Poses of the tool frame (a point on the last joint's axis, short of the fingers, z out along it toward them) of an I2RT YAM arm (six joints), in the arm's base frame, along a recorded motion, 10 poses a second.
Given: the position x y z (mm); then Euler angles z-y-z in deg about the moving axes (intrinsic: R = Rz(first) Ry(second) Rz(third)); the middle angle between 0 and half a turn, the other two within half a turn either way.
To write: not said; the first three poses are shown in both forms.
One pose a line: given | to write
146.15 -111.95 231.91 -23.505 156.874 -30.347 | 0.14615 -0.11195 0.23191 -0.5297 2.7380 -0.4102
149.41 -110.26 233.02 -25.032 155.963 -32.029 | 0.14941 -0.11026 0.23302 -0.5590 2.7221 -0.4369
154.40 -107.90 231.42 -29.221 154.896 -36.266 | 0.15440 -0.10790 0.23142 -0.6330 2.7034 -0.5100
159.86 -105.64 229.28 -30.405 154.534 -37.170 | 0.15986 -0.10564 0.22928 -0.6487 2.6971 -0.5307
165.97 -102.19 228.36 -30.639 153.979 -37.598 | 0.16597 -0.10219 0.22836 -0.6562 2.6874 -0.5348
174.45 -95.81 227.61 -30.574 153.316 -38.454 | 0.17445 -0.09581 0.22761 -0.6711 2.6759 -0.5336
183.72 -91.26 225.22 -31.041 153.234 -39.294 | 0.18372 -0.09126 0.22522 -0.6858 2.6744 -0.5418
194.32 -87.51 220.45 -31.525 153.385 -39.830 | 0.19432 -0.08751 0.22045 -0.6952 2.6771 -0.5502
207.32 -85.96 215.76 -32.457 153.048 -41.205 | 0.20732 -0.08596 0.21576 -0.7192 2.6712 -0.5665
